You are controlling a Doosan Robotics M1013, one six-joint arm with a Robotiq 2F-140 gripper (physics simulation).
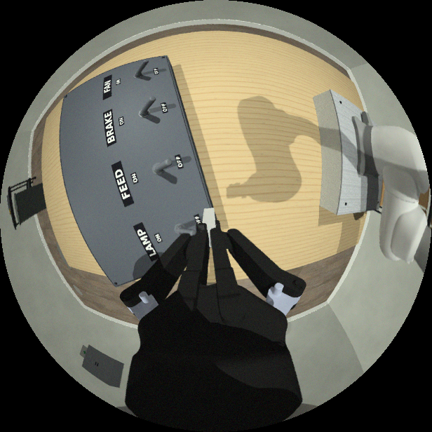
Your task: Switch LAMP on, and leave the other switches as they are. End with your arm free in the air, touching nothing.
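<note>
A dark grey switch panel (95, 165) lies at the left with four levers in a row. The LAMP lever (184, 228) is nearest to me, partly hidden by my left finger, and seems to lean towards its OFF mark. The FEED lever (162, 168), the BRAKE lever (148, 107) and the FAN lever (143, 71) stand farther up the panel, each tilted towards OFF. My gripper (209, 215) is shut and empty. Its pale fingertips are over the panel's right edge, beside the LAMP lever on the OFF side. I cannot tell whether they touch anything.
The wooden table top (215, 55) carries the panel. A light grey block (330, 155) stands at the right, with the white robot arm (400, 185) at its far side. The arm's shadow falls between block and panel. A dark cart-like object (29, 204) is beyond the table's left edge.
</note>
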